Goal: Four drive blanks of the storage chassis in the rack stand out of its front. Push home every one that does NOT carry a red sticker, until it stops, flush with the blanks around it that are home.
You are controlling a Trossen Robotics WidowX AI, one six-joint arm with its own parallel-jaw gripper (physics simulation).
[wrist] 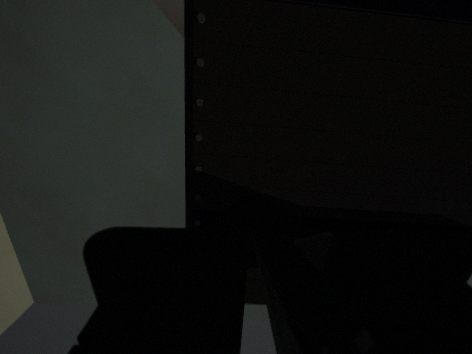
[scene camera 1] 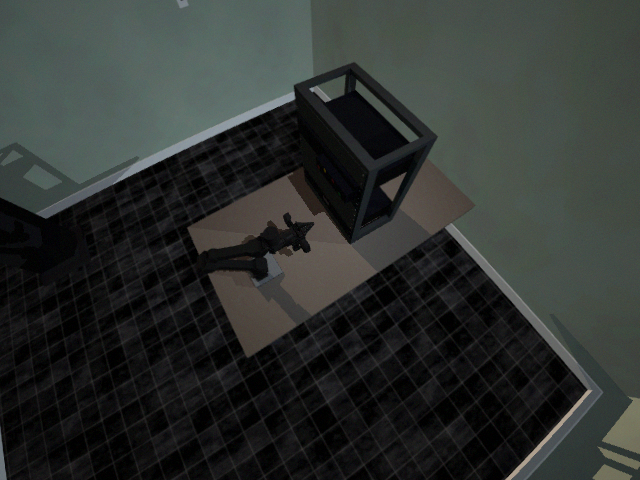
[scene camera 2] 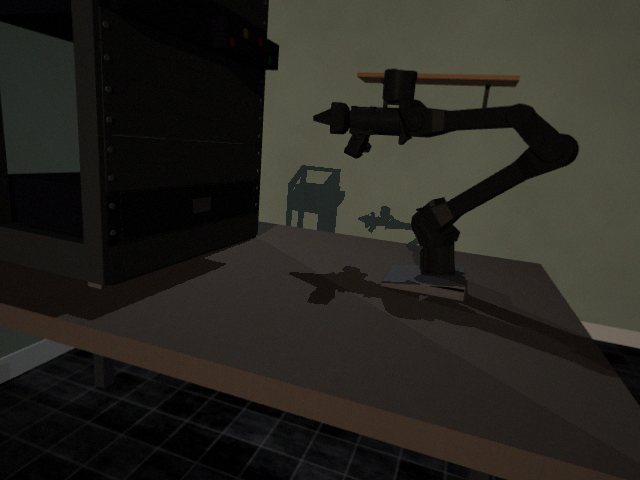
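Pixels of known places: gripper, between the fingertips: (wrist: pixel 249 200) (scene camera 1: pixel 314 223) (scene camera 2: pixel 313 118); arm's base, origin of its link: (scene camera 1: pixel 260 273) (scene camera 2: pixel 438 271).
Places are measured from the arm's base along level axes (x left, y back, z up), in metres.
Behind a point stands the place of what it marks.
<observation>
The rack (scene camera 1: pixel 337 127) @[x 0.082, y -0.520, z 0.605 m] (scene camera 2: pixel 90 155) @[x 0.372, y -0.534, z 0.195 m] (wrist: pixel 191 125) @[x -0.122, y -0.490, z 0.280 m] stands on the table. In its upper front sits the dark storage chassis, with small coloured stickers: a red sticker (scene camera 1: pixel 318 166) @[x 0.105, y -0.450, z 0.425 m] (scene camera 2: pixel 231 42) @[x 0.107, y -0.450, z 0.421 m], a yellow sticker (scene camera 1: pixel 324 169) @[x 0.058, y -0.448, z 0.455 m] (scene camera 2: pixel 246 33) @[x 0.053, y -0.447, z 0.452 m], another red sticker (scene camera 1: pixel 332 180) @[x -0.004, y -0.443, z 0.455 m] (scene camera 2: pixel 260 41) @[x -0.005, y -0.444, z 0.451 m] and a green sticker (scene camera 2: pixel 269 60) @[x -0.050, y -0.442, z 0.421 m]. A dark block (scene camera 2: pixel 273 49) @[x -0.065, y -0.440, z 0.448 m] juts from the front there; single blanks' edges are too dark to tell. My gripper (scene camera 1: pixel 312 224) @[x -0.047, y -0.322, z 0.299 m] (scene camera 2: pixel 315 118) @[x -0.047, y -0.322, z 0.299 m] (wrist: pixel 249 200) @[x -0.047, y -0.322, z 0.299 m] is shut and empty, pointing at the rack's front, apart from it and lower than the stickers in scene camera 2.
The arm's base plate (scene camera 1: pixel 276 270) @[x -0.029, y -0.079, z -0.011 m] (scene camera 2: pixel 400 274) @[x 0.036, y -0.075, z -0.010 m] is on the table (scene camera 1: pixel 248 330) @[x -0.211, y 0.190, z -0.020 m] (scene camera 2: pixel 310 361) @[x 0.438, y -0.134, z -0.021 m]. Below the chassis, flat panels and a darker unit with a pale label (scene camera 2: pixel 201 205) @[x 0.124, y -0.502, z 0.094 m] fill the rack. A wall shelf (scene camera 2: pixel 465 79) shows behind the arm.
</observation>
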